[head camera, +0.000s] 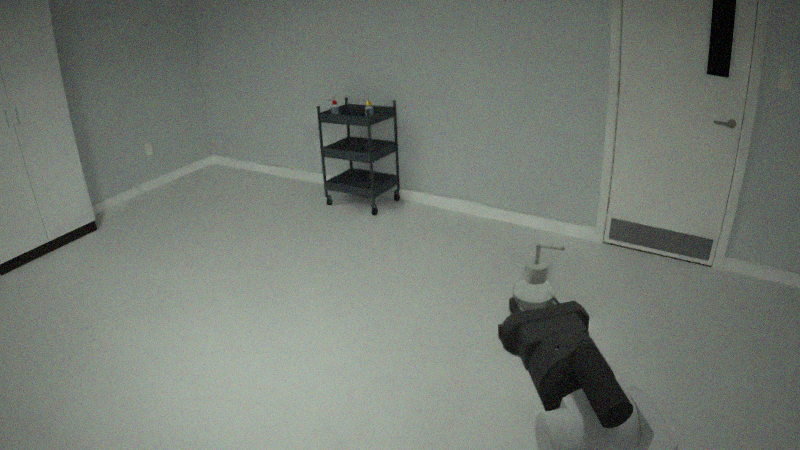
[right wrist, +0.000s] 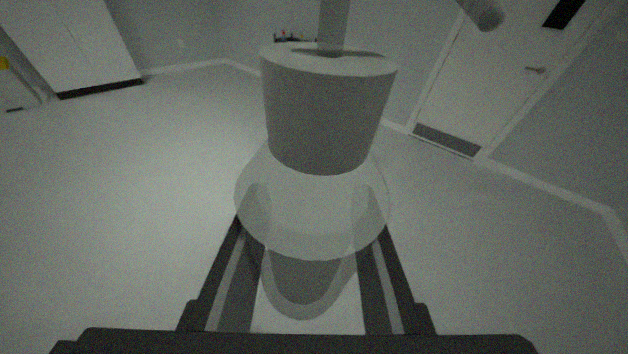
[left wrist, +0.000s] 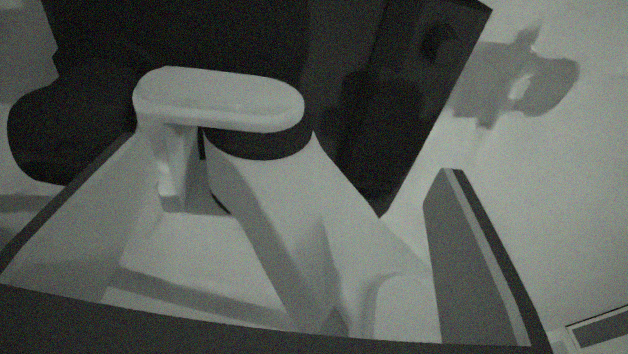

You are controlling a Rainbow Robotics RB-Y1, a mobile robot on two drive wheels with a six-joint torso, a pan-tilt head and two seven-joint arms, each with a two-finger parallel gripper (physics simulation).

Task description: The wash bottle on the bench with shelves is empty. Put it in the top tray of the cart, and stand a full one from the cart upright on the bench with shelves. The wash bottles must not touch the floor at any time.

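Places are measured from the robot's base along level axes (x ahead, y left, z up), in metres.
Pixels of known places: left gripper, fingertip midpoint: [left wrist: 291, 169]; right gripper, fingertip midpoint: [head camera: 529, 299] [right wrist: 310, 195].
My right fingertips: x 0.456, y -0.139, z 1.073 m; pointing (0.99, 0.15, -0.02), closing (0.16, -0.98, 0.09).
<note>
Behind a point stands the place of what it marks.
My right gripper [head camera: 532, 305] @(x 0.456, y -0.139, z 1.073 m) [right wrist: 312, 226] @(x 0.456, y -0.139, z 1.073 m) is shut on a translucent wash bottle [head camera: 533, 292] @(x 0.420, y -0.135, z 1.108 m) [right wrist: 320, 115] with a pale cap and a bent spout. The bottle is upright, above the floor. The dark three-tray cart [head camera: 347, 153] @(x 3.219, y 0.641, z 0.446 m) stands against the far wall, well away from the gripper. On its top tray [head camera: 352, 120] @(x 3.188, y 0.583, z 0.695 m) stand a red-capped bottle [head camera: 334, 106] @(x 3.348, y 0.736, z 0.769 m) [right wrist: 283, 33] @(x 3.356, y 0.739, z 0.791 m) at the left and a yellow-capped bottle [head camera: 368, 108] @(x 3.247, y 0.475, z 0.763 m) nearer the front. My left gripper [left wrist: 291, 169] @(x -0.197, y 0.217, z 0.534 m) is open and empty, with robot arm and body parts behind its fingers. The bench with shelves does not show.
A tall white cabinet [head camera: 33, 145] @(x 2.600, y 2.976, z 0.866 m) [right wrist: 75, 45] @(x 2.491, y 3.034, z 0.550 m) stands at the left. A closed door [head camera: 665, 167] @(x 2.501, y -1.388, z 0.589 m) [right wrist: 480, 85] @(x 2.477, y -1.432, z 0.717 m) is at the right. Pale floor [head camera: 268, 313] @(x 1.896, y 0.891, z 0.001 m) lies between the held bottle and the cart. The robot's dark base [left wrist: 400, 125] @(x 0.006, y 0.020, z 0.191 m) shows in the left wrist view.
</note>
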